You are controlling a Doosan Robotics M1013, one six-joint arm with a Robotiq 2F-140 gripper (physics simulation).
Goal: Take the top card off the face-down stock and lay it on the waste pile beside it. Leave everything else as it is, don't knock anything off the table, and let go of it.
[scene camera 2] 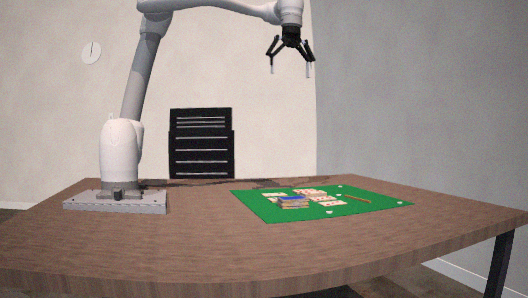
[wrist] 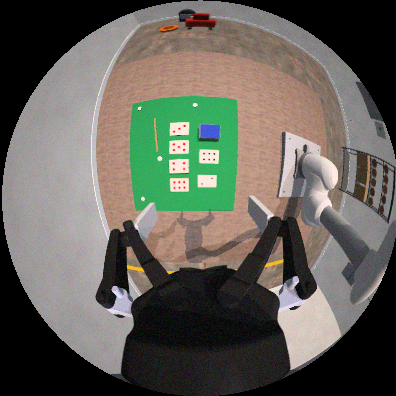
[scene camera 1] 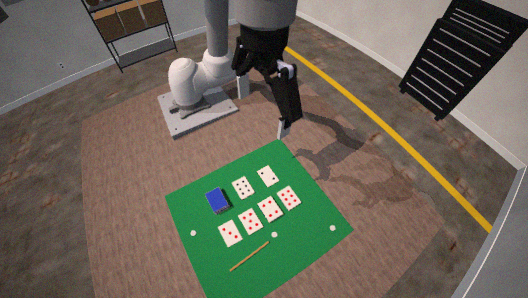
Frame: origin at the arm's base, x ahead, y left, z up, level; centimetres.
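Seen in the pictures: gripper, fingertip midpoint: (scene camera 2: 290, 75) (wrist: 201, 207) (scene camera 1: 262, 114); arm's base, origin of the base link: (scene camera 2: 120, 196) (wrist: 303, 164) (scene camera 1: 191, 104).
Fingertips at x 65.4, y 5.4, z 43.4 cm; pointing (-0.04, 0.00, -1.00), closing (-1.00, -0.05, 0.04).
Pixels of each thing's top centre, then the offset from my fingertips to it. Level surfaces: height alone.
- blue-backed stack, middle of its top: (scene camera 2: 292, 197) (scene camera 1: 216, 199) (wrist: 209, 130) dx -6.5, dy -18.0, dz -42.5 cm
- green mat, its level: dz -45.5 cm
- face-up card with several black pips, middle of its top: (scene camera 1: 243, 187) (wrist: 208, 156) dx -5.9, dy -5.9, dz -44.9 cm
- card with two black pips, middle of its top: (scene camera 1: 267, 175) (wrist: 206, 180) dx -4.6, dy +6.0, dz -45.2 cm
- thin wooden stick, middle of its top: (scene camera 2: 357, 197) (scene camera 1: 249, 256) (wrist: 155, 133) dx +19.0, dy -18.5, dz -44.9 cm
- wooden table, its level: dz -45.8 cm
The face-down stock is a blue-backed stack (scene camera 1: 217, 200) (scene camera 2: 293, 198) (wrist: 209, 131) on the green mat (scene camera 1: 305, 220) (scene camera 2: 260, 212) (wrist: 225, 195). Beside it lies a face-up card with several black pips (scene camera 1: 243, 187) (wrist: 209, 156), in the place of the waste pile; the stock partly hides it in scene camera 2. On its other side lies a card with two black pips (scene camera 1: 268, 176) (wrist: 207, 181). My gripper (scene camera 1: 263, 109) (scene camera 2: 290, 74) (wrist: 201, 207) is open and empty, high above the table, off towards the two-pip end of the mat. It touches no card.
Several red-pip cards (scene camera 1: 250, 221) (wrist: 179, 147) lie in a row alongside. A thin wooden stick (scene camera 1: 249, 256) (scene camera 2: 358, 199) (wrist: 156, 135) and small white discs (scene camera 1: 274, 234) (wrist: 160, 158) are on the mat. The arm's base plate (scene camera 1: 220, 111) (scene camera 2: 115, 205) is bolted to the wooden table (scene camera 1: 120, 175) (scene camera 2: 150, 250).
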